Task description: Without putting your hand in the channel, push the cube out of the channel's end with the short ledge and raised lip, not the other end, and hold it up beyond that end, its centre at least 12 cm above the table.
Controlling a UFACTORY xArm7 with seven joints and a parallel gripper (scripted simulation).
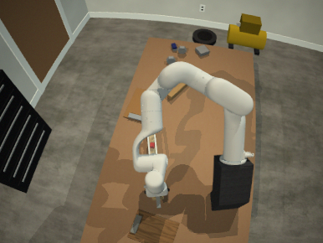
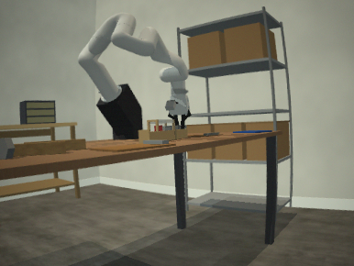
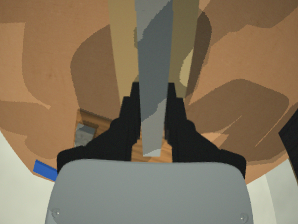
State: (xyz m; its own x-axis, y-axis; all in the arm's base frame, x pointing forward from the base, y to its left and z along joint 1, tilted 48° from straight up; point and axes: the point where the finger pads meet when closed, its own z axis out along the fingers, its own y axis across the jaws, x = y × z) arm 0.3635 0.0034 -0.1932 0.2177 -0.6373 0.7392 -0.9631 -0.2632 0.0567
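My hand is 6 cm short of the red cube, 27 cm to the left of it and 1 cm above it. Also, from my hand: wooden channel (5 cm ahead, 23 cm to the right, 1 cm below).
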